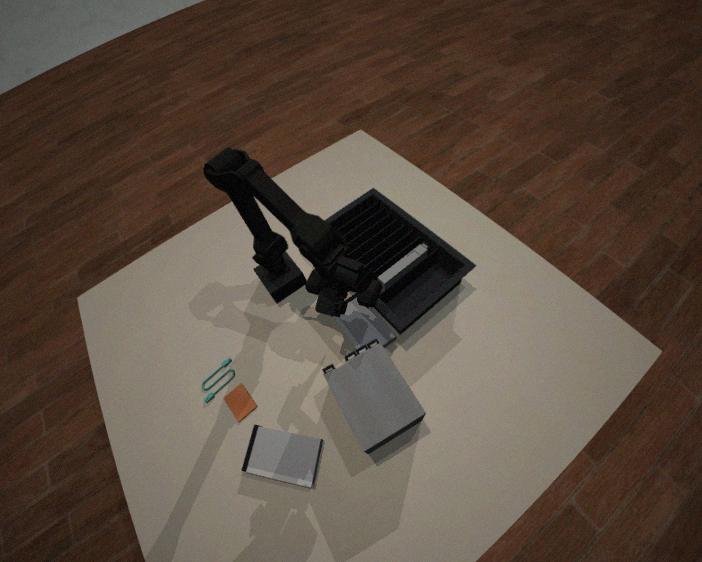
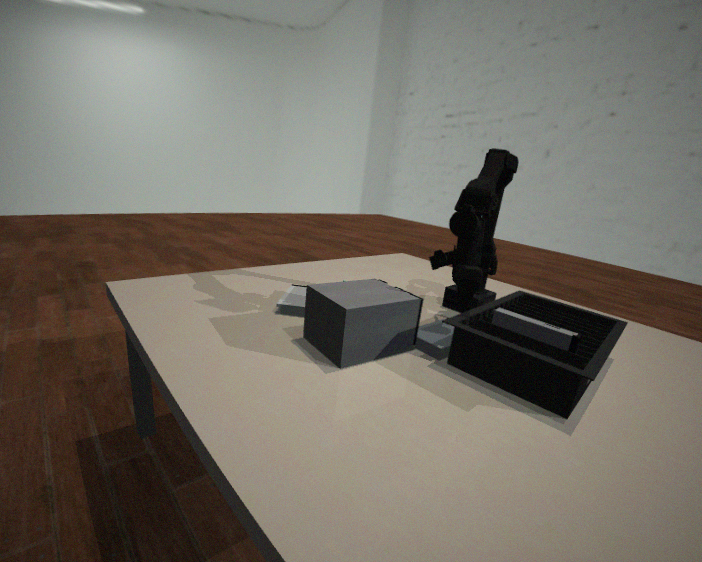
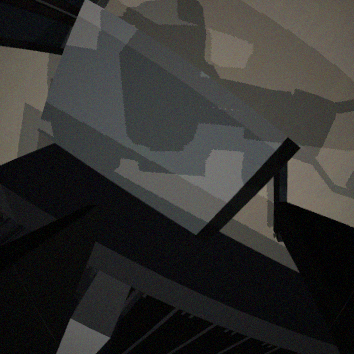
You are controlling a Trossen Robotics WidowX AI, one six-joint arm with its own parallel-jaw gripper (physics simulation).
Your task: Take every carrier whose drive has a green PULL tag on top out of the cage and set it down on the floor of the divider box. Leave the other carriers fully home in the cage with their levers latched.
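Places are measured from the arm's base along level axes (x ahead, y left, z up), in millimetres.
Pixels of known places: gripper, between the fingertips: (image 1: 352, 302) (image 2: 461, 308) (image 3: 188, 211); arm's base, origin of its link: (image 1: 277, 267).
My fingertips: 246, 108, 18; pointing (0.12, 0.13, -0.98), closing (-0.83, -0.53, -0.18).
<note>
For each thing: its top centre in the pictures, then the offset to it from my fingertips, as dx, dy, dz.
- grey cage, centre of its top: (image 2: 365, 291) (image 1: 371, 390) +219, -97, +40
- black divider box, centre of its top: (image 2: 546, 321) (image 1: 385, 248) -78, +167, +13
- light grey carrier, centre of its top: (image 2: 536, 321) (image 1: 405, 261) +1, +174, +33
- teal cable, centre of its top: (image 1: 217, 379) -70, -412, -70
- orange pad, centre of its top: (image 1: 239, 402) +21, -385, -74
- grey notebook, centre of its top: (image 1: 280, 454) (image 2: 304, 295) +198, -347, -52
The grey cage (image 1: 376, 397) (image 2: 360, 319) stands on the table with its open face toward the arm. One grey carrier (image 1: 367, 330) (image 2: 435, 338) (image 3: 105, 88) lies flat on the table between the cage and the black divider box (image 1: 427, 301) (image 2: 516, 374). Another light grey carrier (image 1: 405, 262) (image 2: 533, 328) lies on the floor of the box. My gripper (image 1: 351, 298) (image 3: 188, 211) is open and empty, and hangs just above the carrier on the table, beside the box's near wall.
A teal cable (image 1: 217, 379), an orange pad (image 1: 240, 403) and a grey notebook (image 1: 283, 456) (image 2: 293, 298) lie on the table left of the cage. The arm's base (image 1: 279, 279) (image 2: 466, 298) stands behind the box. The table's edge (image 2: 182, 424) is at the left.
</note>
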